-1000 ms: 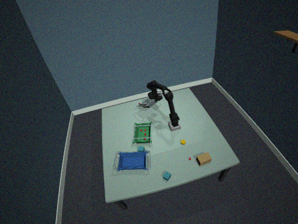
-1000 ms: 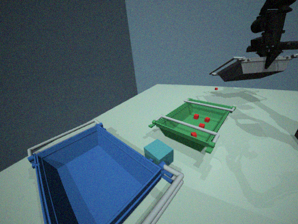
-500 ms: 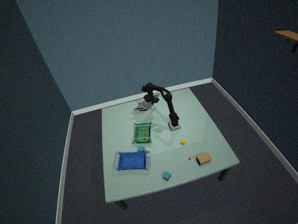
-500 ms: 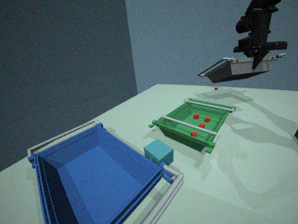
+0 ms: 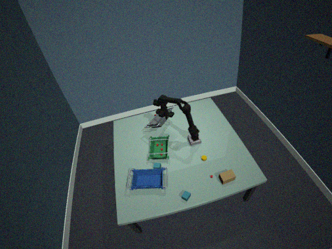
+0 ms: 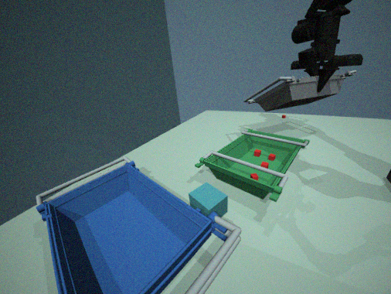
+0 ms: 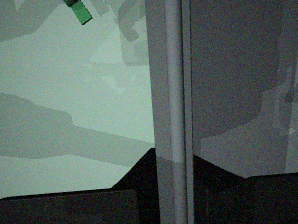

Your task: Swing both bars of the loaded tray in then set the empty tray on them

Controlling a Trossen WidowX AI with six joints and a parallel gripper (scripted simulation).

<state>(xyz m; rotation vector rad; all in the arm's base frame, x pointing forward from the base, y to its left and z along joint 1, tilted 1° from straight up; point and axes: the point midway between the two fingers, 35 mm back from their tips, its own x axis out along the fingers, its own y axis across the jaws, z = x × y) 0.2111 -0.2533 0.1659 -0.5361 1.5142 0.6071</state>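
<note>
Now: gripper tip 6 cm to the left of the grey tray and 5 cm short of it. Also, from my gripper tip: brown box 76 cm to the left, 28 cm behind, 15 cm below; yellow block 49 cm to the left, 20 cm behind, 17 cm below.
</note>
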